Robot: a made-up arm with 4 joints.
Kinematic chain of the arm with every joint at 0, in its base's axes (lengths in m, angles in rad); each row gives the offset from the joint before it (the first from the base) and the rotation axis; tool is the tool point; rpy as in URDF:
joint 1: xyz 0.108 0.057 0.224 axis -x
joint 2: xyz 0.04 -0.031 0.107 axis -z
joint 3: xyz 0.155 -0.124 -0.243 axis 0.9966 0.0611 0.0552
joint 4: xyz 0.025 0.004 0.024 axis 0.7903 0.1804 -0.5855
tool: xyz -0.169 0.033 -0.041 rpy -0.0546 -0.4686 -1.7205
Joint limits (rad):
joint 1: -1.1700..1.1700
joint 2: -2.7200..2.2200
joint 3: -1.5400..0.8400
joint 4: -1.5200..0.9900
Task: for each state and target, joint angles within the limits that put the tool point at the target. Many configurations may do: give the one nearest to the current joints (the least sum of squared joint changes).
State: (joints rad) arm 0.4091 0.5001 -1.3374 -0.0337
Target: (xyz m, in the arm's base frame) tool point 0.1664 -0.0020 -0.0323
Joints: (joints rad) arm -0.2342 0.2344 -1.3510 0.5109
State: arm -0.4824 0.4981 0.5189 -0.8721
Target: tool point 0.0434 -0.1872 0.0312
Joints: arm -0.0410 0.6874 0.3893 -1.2250
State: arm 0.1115 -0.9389 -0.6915 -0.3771
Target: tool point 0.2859 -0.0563 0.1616
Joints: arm 0.0602 -0.8916 -1.4631 -0.8866
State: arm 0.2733 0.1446 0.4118 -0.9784
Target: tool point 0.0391 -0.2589 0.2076
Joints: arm 0.5335 0.6995 0.3519 -1.3130
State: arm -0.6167 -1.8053 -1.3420 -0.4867
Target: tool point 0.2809 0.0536 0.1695
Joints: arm -1.1615 -1.0354 -1.5400 -1.3135
